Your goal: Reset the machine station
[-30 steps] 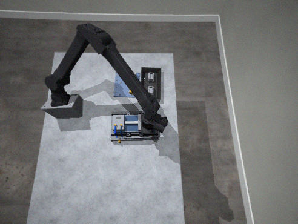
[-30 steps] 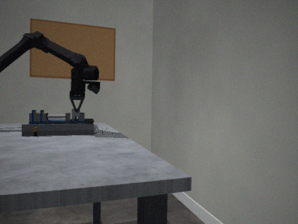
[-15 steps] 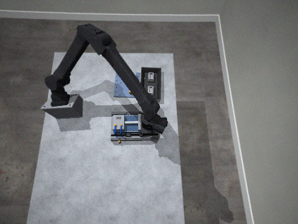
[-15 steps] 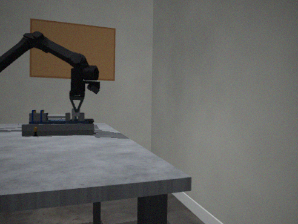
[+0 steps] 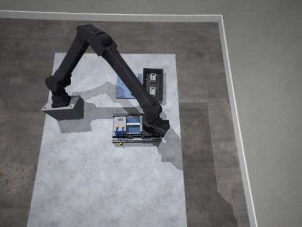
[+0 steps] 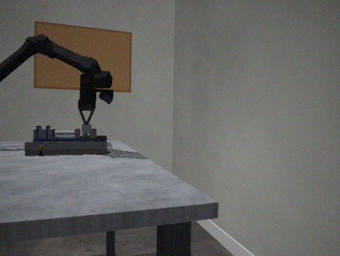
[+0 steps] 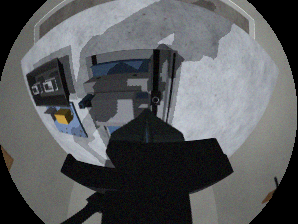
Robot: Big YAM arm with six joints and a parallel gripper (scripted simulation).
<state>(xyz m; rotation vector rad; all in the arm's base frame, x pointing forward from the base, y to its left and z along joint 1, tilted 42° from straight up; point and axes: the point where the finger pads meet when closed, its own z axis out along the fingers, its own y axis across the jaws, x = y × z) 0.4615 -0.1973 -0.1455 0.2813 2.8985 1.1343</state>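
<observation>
My hand is 1 cm short of the gray block, 5 cm to the right of it and 2 cm above it. Round my hand: yellow brass blank: 3 cm behind, 30 cm to the left, 10 cm below; then vise: 6 cm behind, 6 cm to the left, 8 cm below; then blue infeed plate: 7 cm behind, 36 cm to the left, 12 cm below.
</observation>
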